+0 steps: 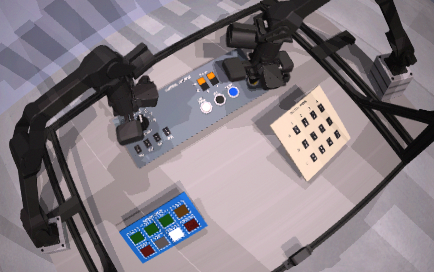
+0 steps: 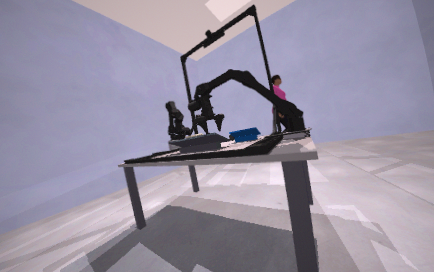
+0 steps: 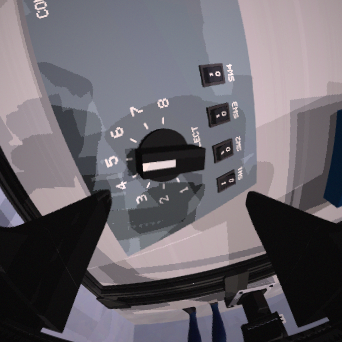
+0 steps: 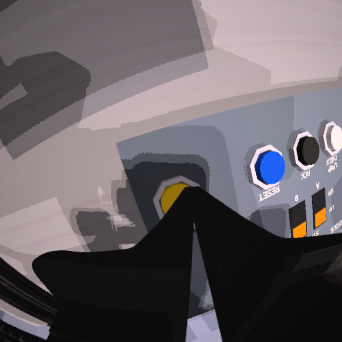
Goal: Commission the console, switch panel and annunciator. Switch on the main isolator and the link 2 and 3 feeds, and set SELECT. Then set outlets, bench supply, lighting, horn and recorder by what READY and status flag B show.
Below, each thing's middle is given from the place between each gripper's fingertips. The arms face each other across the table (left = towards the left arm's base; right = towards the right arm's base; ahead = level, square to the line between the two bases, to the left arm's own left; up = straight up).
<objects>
I see the blue RESET button [image 4: 269,166] 1 cm behind my right hand and 6 cm to the left of it. The rest, counted from my right hand: black SELECT knob [image 3: 163,153] (1 cm ahead, 31 cm to the left, 3 cm above).
Now: left hand 2 cm to the left of the black SELECT knob and 1 cm above it. Round my left hand: blue RESET button (1 cm behind, 28 cm to the right, 3 cm below).
</objects>
